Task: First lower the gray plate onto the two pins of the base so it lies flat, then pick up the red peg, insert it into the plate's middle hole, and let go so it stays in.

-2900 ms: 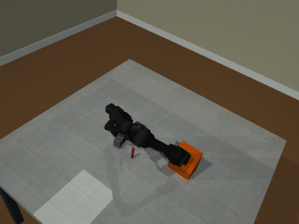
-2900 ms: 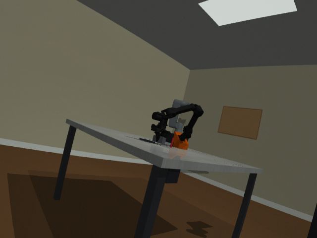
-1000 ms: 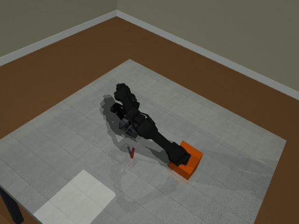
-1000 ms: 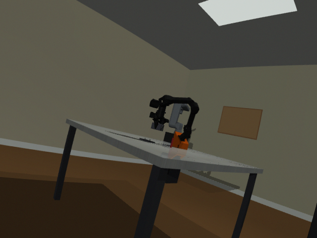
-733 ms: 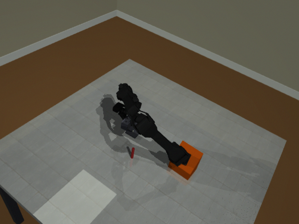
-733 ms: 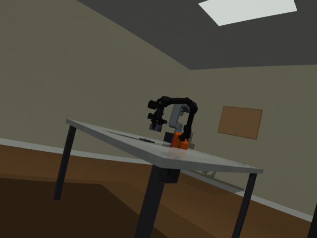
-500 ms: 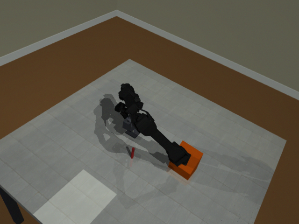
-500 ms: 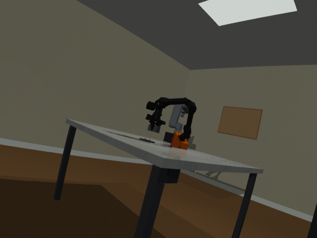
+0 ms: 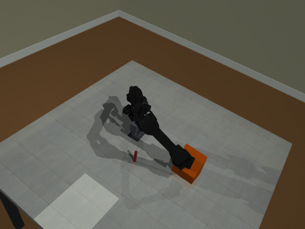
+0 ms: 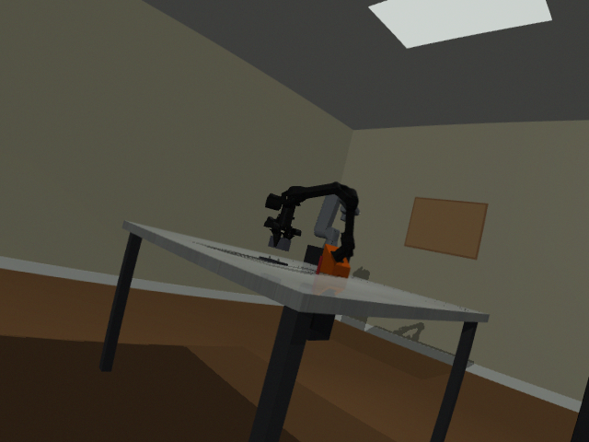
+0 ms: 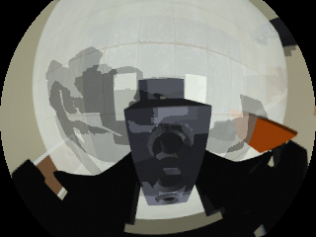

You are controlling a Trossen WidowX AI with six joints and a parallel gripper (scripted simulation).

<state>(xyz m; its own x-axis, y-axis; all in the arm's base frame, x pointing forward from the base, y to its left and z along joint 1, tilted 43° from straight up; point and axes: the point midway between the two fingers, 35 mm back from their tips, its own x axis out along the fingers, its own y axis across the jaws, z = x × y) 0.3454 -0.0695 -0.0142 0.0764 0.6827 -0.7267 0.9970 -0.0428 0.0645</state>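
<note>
My gripper tip is now 6 cm above the dark base and 2 cm to the left of it. Also, from my gripper tip: red peg: 17 cm to the left, 10 cm behind, 3 cm below; then gray plate: 3 cm above.
</note>
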